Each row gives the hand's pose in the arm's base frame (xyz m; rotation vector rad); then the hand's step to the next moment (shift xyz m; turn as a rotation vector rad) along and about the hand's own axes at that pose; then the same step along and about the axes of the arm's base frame.
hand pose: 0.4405 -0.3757 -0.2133 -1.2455 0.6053 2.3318
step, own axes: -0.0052 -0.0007 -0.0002 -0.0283 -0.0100 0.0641
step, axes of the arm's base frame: 0.0032 -0.0004 0.0042 -0.0225 0.0393 0.0544
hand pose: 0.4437 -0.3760 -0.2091 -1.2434 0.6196 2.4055
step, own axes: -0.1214 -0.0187 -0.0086 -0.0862 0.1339 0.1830
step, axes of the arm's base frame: 0.0815 -0.0029 0.0922 -0.1427 -0.0246 0.1946
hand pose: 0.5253 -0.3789 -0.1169 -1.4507 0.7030 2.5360
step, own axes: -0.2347 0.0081 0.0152 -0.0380 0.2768 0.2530
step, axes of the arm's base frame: 0.1090 0.0256 0.2070 -0.2712 -0.1238 0.2307
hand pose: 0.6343 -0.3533 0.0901 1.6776 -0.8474 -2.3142
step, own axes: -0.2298 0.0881 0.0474 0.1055 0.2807 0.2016
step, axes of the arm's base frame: 0.0219 0.0452 0.2455 -0.2763 -0.2084 0.1039
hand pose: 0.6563 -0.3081 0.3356 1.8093 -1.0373 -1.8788
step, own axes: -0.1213 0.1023 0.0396 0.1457 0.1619 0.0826
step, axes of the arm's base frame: -0.0463 0.0240 0.1550 -0.1386 -0.1872 0.0015
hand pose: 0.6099 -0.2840 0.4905 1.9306 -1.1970 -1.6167
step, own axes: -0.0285 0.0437 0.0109 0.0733 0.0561 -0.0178
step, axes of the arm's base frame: -0.0263 -0.0006 0.0464 -0.0052 -0.0939 -0.0005
